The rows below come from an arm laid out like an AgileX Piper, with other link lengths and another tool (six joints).
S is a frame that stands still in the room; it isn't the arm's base.
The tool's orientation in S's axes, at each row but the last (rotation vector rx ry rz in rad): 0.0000 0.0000 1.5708; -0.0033 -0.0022 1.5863; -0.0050 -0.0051 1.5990; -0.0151 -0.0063 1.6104; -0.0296 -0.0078 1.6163; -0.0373 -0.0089 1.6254; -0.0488 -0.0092 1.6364; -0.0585 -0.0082 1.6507; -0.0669 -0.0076 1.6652; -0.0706 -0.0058 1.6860; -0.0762 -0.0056 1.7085
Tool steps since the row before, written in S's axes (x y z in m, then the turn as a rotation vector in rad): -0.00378 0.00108 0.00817 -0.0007 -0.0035 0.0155; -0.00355 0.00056 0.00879 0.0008 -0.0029 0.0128; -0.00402 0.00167 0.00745 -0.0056 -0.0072 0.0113; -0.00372 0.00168 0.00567 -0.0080 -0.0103 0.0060; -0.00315 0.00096 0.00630 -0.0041 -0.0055 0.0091; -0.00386 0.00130 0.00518 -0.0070 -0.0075 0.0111; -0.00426 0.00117 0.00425 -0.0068 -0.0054 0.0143; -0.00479 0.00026 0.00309 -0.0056 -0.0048 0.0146; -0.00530 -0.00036 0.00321 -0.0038 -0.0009 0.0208; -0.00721 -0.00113 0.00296 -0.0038 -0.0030 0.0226; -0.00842 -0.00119 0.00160 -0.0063 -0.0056 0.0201
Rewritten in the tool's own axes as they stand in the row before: 0.00108 0.00378 0.00817 -0.0035 0.0007 0.0155; 0.00061 0.00351 0.00880 -0.0029 -0.0008 0.0128; 0.00178 0.00392 0.00748 -0.0070 0.0057 0.0113; 0.00179 0.00357 0.00573 -0.0100 0.0083 0.0061; 0.00101 0.00295 0.00639 -0.0054 0.0041 0.0091; 0.00141 0.00363 0.00531 -0.0073 0.0071 0.0112; 0.00133 0.00402 0.00443 -0.0053 0.0066 0.0144; 0.00054 0.00462 0.00330 -0.0048 0.0054 0.0147; 0.00001 0.00516 0.00345 -0.0014 0.0029 0.0209; -0.00042 0.00715 0.00327 -0.0035 0.0031 0.0226; -0.00010 0.00842 0.00200 -0.0056 0.0060 0.0202
